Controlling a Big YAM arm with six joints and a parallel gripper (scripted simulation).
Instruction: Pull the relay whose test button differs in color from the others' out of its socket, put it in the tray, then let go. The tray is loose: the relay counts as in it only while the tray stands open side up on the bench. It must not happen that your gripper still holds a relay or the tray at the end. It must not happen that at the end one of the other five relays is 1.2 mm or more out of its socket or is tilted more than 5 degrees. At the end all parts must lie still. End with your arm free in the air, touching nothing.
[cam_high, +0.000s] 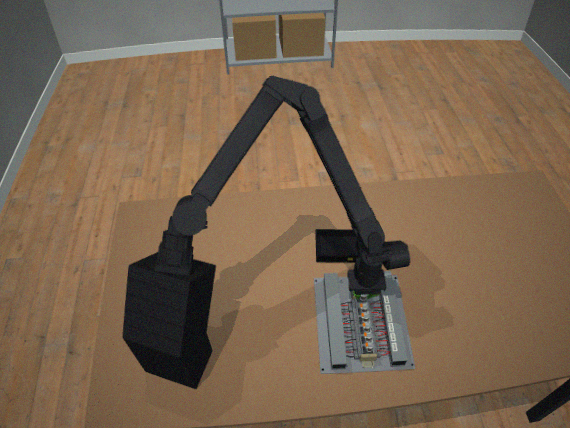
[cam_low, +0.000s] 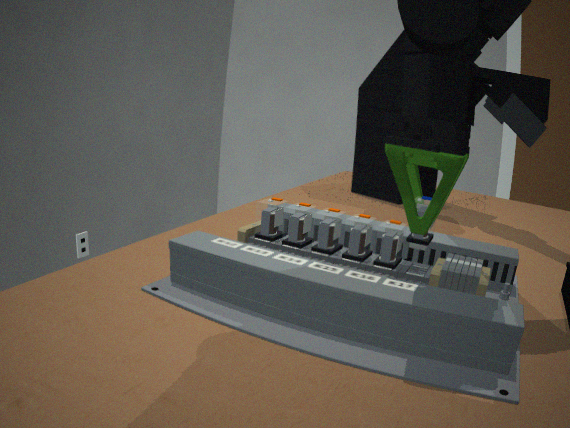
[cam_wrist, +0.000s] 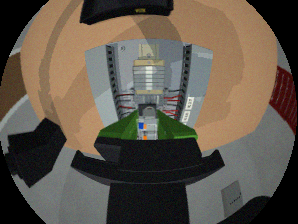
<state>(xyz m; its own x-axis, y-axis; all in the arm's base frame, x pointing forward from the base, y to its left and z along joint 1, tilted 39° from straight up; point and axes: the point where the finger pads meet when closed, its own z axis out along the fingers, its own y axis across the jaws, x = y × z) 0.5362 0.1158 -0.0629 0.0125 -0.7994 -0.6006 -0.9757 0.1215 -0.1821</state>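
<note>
Now: the relay right at my hand. Round my hand: black tray: 230 mm to the left, 60 mm below, 40 mm behind.
</note>
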